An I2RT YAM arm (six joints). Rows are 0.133 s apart.
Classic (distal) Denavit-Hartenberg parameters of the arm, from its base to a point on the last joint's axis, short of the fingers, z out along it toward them. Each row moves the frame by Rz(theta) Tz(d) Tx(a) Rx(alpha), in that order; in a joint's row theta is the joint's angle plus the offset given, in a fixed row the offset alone. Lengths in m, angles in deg.
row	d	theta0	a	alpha
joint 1	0.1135	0	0.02	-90
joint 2	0	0	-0.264	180
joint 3	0	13.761	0.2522	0
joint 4	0	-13.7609	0.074	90
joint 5	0	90	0	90
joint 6	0.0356	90	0	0
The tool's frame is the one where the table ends.
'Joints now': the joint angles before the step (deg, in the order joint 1, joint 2, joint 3, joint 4, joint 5, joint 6). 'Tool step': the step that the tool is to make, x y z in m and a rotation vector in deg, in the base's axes. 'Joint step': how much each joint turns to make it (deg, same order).
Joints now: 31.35 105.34 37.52 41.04 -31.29 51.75
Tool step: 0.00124 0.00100 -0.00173 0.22 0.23 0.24
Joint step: 0.00 0.68 0.30 0.40 -0.35 0.20
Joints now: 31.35 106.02 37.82 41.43 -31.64 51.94
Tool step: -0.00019 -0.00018 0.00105 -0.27 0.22 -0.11
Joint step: 0.00 -0.37 0.09 -0.82 0.15 -0.06
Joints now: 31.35 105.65 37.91 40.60 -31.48 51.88
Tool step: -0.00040 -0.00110 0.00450 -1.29 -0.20 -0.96
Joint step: 0.00 -1.45 0.22 -2.54 1.41 -0.72
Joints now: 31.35 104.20 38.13 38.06 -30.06 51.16
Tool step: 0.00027 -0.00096 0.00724 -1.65 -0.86 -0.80
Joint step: -0.02 -1.88 0.59 -3.30 1.57 -1.45
